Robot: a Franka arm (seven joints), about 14 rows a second.
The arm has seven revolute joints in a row. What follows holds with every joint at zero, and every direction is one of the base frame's. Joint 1 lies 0.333 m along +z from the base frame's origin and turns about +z. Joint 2 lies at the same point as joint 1 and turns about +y. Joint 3 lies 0.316 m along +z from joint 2 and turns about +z. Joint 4 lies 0.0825 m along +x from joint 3 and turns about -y. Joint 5 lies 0.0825 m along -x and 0.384 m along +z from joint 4 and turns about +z. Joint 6 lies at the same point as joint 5 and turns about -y. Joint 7 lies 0.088 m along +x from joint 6 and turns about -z. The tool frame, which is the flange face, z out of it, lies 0.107 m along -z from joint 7; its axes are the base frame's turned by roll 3.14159, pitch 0 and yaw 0 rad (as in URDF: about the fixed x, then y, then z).
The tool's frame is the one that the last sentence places.
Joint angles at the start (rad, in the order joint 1, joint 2, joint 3, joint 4, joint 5, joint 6, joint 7): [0.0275, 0.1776, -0.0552, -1.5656, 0.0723, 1.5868, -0.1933]
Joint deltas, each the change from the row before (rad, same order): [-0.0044, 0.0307, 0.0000, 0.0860, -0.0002, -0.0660, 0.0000]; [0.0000, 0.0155, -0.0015, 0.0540, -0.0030, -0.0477, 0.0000]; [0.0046, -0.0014, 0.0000, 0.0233, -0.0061, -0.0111, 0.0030]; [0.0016, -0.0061, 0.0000, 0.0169, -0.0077, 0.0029, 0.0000]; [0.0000, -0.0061, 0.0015, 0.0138, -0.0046, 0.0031, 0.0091]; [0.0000, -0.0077, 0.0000, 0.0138, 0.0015, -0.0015, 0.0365]
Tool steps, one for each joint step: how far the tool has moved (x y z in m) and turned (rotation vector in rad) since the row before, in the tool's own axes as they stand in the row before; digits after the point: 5 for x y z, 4 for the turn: [0.00350, 0.00116, -0.01744, 0.0008, -0.0106, 0.0003]; [-0.00029, -0.00035, -0.01221, -0.0023, -0.0098, -0.0010]; [-0.00151, -0.00320, -0.01035, -0.0093, 0.0117, -0.0025]; [-0.00194, -0.00106, -0.01140, -0.0124, 0.0239, -0.0021]; [-0.00180, -0.00106, -0.01005, -0.0084, 0.0217, 0.0071]; [-0.00279, -0.00109, -0.01063, -0.0015, 0.0200, 0.0353]
